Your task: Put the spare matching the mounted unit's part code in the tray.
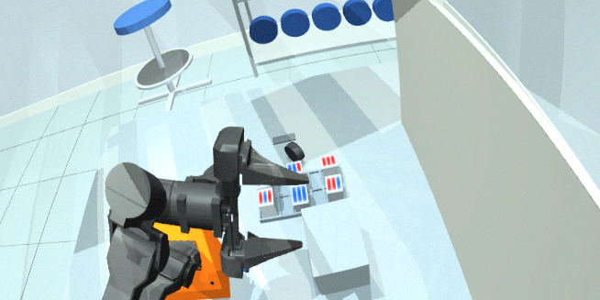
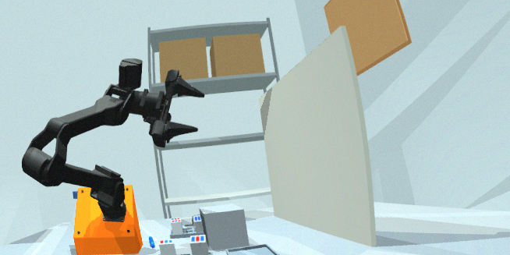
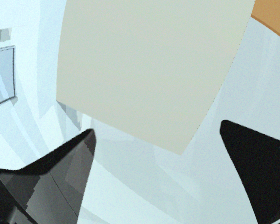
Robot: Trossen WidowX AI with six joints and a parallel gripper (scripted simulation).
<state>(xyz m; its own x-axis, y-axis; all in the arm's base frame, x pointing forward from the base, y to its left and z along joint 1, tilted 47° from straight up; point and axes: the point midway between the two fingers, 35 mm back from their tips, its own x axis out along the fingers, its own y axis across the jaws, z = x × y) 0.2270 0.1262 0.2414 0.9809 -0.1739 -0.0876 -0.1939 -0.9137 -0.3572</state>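
Right now my gripper tip is 340 mm to the right of the spare, 290 mm above it and 60 mm past it. The rest, counted from my gripper tip: beige panel: 260 mm ahead, 130 mm to the left, 110 mm below; mounted unit: 290 mm below, 120 mm to the left, 10 mm ahead; dark tray: 340 mm below, 80 mm to the right, 60 mm ahead.
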